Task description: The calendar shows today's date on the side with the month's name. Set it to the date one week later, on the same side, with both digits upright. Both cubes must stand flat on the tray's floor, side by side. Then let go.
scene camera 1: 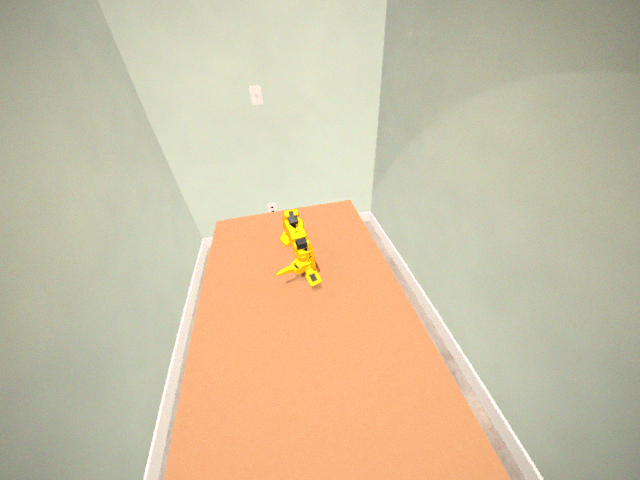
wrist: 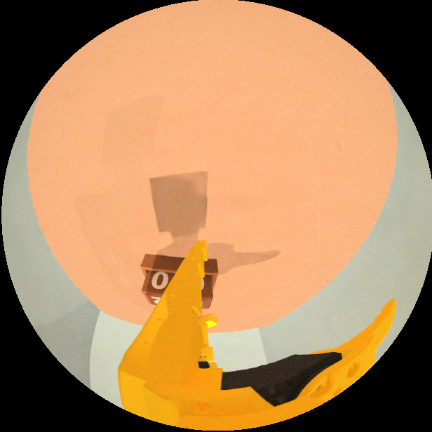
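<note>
The brown calendar tray with its two cubes (wrist: 160, 281) shows in the wrist view, low and left of the middle, partly behind the fixed jaw. The left cube shows a white 0 on one face and part of another digit on the face below it. The right cube is mostly hidden; a rounded edge of a white digit shows. The month's name cannot be made out. In the scene view the calendar (scene camera 1: 317, 268) is nearly all hidden by the arm. My gripper (scene camera 1: 295, 272) (wrist: 298, 271) is wide open and empty. Its fixed jaw hangs above the calendar, and its moving jaw is swung far right.
The orange table top (scene camera 1: 330, 382) (wrist: 280, 125) stretches around the calendar. The arm's shadow falls on it beyond the tray. The yellow arm stands near the table's back edge, by the pale wall (scene camera 1: 310, 129) with its outlet.
</note>
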